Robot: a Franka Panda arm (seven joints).
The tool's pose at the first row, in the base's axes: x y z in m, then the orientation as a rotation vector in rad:
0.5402 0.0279 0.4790 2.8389 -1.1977 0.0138
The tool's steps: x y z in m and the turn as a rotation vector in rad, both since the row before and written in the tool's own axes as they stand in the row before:
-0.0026 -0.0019 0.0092 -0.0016 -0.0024 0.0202
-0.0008 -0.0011 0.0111 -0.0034 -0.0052 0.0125
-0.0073 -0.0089 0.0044 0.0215 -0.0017 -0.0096
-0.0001 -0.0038 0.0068 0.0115 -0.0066 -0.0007
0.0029 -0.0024 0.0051 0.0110 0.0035 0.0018
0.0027 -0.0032 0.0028 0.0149 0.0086 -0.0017
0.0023 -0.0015 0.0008 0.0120 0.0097 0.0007
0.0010 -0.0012 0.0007 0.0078 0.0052 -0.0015
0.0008 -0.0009 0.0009 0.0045 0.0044 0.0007
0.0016 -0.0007 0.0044 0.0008 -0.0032 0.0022
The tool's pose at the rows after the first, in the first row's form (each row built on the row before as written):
0.5396 0.0305 0.4696 2.8262 -1.2263 0.0104
0.5397 0.0312 0.4584 2.8175 -1.2438 0.0016
0.5412 0.0423 0.4533 2.8422 -1.2381 0.0122
0.5439 0.0447 0.4464 2.8547 -1.2423 0.0100
0.5476 0.0441 0.4413 2.8616 -1.2481 0.0219
0.5518 0.0442 0.4385 2.8719 -1.2494 0.0436
0.5545 0.0435 0.4378 2.8778 -1.2529 0.0652
0.5561 0.0436 0.4372 -2.8780 1.2502 -0.0775
0.5573 0.0436 0.4364 -2.8752 1.2501 -0.0866
0.5591 0.0428 0.4321 -2.8721 1.2524 -0.0824

